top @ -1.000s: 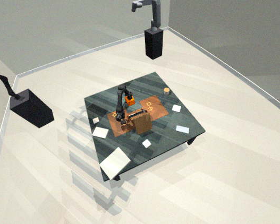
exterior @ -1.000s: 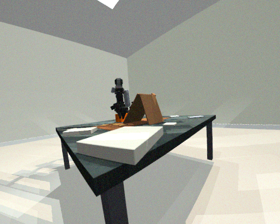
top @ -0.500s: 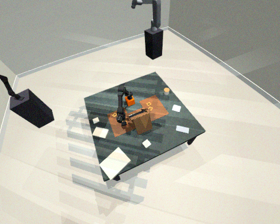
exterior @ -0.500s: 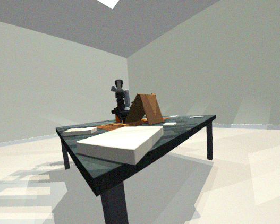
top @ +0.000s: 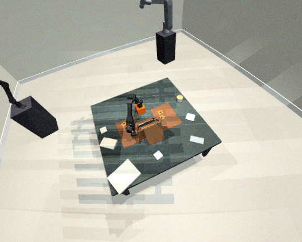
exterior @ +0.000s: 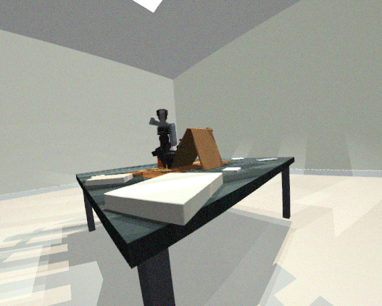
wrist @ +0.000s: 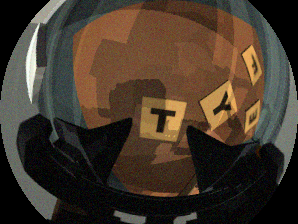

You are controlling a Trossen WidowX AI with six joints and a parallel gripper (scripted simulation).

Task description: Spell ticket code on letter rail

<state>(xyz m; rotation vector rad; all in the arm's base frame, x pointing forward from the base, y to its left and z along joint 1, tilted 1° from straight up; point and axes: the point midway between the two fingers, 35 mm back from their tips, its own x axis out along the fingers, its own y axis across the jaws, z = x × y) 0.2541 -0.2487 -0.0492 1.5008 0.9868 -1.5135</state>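
Now: gripper tip 1 cm short of the white ticket, 12 cm to the right of it and 8 cm below it. From my gripper tip the other things lie so: yellow letter tile (2 cm ahead, 40 cm to the left, 1 cm below); then flat white slab (6 cm behind, 33 cm to the right); then mat (5 cm behind, 21 cm to the left, 2 cm below).
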